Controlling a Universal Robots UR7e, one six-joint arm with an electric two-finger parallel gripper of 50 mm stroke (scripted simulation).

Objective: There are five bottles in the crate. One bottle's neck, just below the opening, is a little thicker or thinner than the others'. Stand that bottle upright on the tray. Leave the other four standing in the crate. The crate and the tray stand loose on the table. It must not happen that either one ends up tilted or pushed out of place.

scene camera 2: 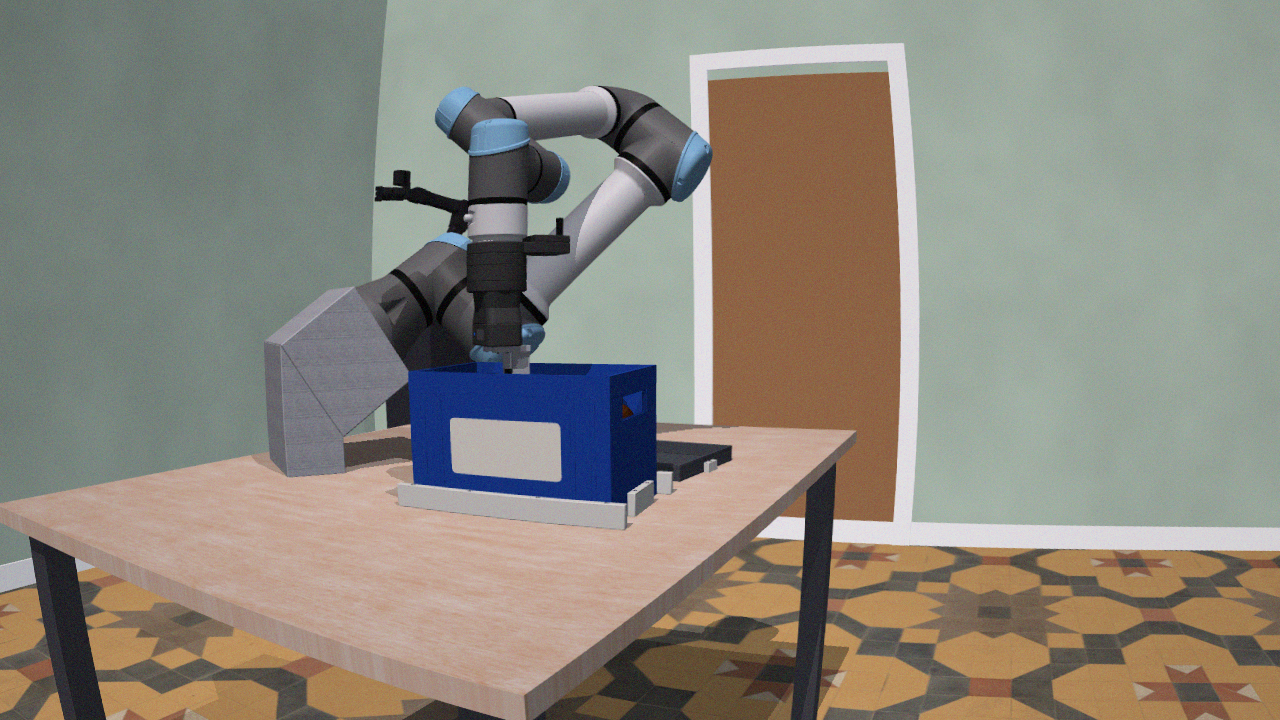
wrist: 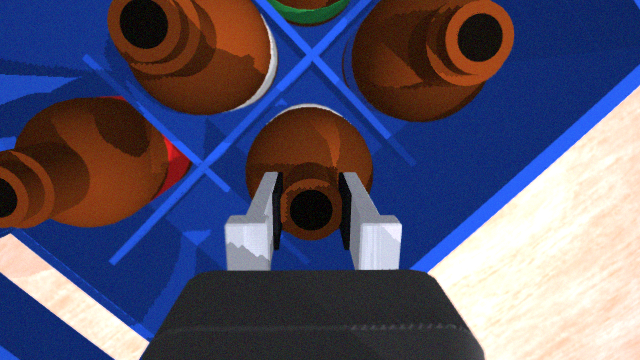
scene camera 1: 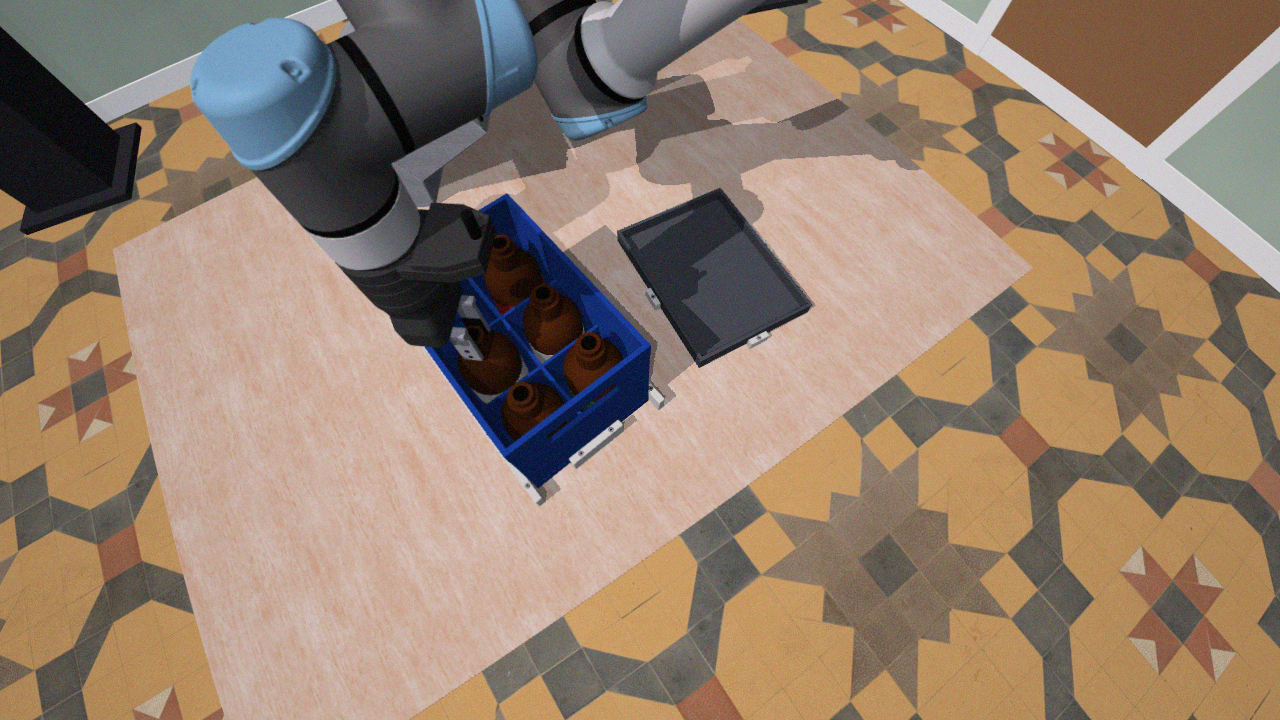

In view: my gripper [scene camera 1: 477,343] and a dark tray [scene camera 1: 721,281].
The dark tray shows as well in scene camera 2 [scene camera 2: 685,459]. My gripper also shows in the wrist view [wrist: 310,195]. The wrist view misses the dark tray: it is out of frame.
